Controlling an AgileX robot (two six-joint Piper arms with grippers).
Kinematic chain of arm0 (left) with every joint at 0, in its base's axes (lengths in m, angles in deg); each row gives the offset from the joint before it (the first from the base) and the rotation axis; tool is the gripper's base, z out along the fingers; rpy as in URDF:
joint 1: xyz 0 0 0.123 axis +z
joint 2: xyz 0 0 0 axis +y
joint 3: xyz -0.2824 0 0.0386 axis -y
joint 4: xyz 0.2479 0 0.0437 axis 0.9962 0 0.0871
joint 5: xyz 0 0 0 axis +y
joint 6: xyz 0.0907 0 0.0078 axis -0.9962 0 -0.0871
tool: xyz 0 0 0 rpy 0 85 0
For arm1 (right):
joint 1: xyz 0 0 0.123 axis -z
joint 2: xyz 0 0 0 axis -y
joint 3: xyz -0.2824 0 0.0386 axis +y
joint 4: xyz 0.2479 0 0.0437 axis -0.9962 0 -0.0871
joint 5: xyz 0 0 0 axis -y
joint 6: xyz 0.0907 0 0.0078 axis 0.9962 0 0.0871
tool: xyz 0 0 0 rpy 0 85 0
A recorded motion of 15 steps. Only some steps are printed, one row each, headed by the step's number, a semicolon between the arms.
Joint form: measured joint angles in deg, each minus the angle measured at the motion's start. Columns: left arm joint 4, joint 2, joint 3, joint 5, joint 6, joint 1; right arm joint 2, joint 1, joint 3, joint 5, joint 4, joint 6.
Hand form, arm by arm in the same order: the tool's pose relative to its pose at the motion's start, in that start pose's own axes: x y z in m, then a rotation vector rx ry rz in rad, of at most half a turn. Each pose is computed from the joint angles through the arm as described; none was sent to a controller.
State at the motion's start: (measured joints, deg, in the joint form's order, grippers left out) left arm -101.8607 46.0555 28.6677 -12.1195 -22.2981 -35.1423; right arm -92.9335 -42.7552 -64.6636 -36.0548 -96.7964 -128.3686
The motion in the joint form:
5: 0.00 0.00 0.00 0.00 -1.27 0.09; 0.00 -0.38 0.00 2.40 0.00 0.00
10: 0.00 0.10 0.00 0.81 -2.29 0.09; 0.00 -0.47 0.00 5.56 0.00 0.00
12: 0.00 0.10 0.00 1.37 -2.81 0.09; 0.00 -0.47 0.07 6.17 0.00 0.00
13: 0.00 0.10 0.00 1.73 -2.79 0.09; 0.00 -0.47 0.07 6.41 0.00 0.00
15: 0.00 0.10 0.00 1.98 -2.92 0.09; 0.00 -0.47 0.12 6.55 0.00 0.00
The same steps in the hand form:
5: -0.0003 0.0001 0.0000 -0.0004 -0.0015 0.0218; 0.0014 -0.0011 0.0011 0.0268 0.0239 -0.0017
10: 0.0010 -0.0002 0.0004 0.0036 0.0118 0.0399; 0.0043 -0.0046 0.0010 0.0686 0.0576 -0.0022
12: 0.0019 -0.0006 0.0004 0.0076 0.0208 0.0490; 0.0052 -0.0051 0.0009 0.0765 0.0651 -0.0016
13: 0.0024 -0.0008 0.0003 0.0101 0.0265 0.0486; 0.0054 -0.0054 0.0009 0.0798 0.0677 -0.0016
15: 0.0028 -0.0010 0.0003 0.0119 0.0305 0.0509; 0.0058 -0.0054 0.0009 0.0813 0.0698 -0.0011

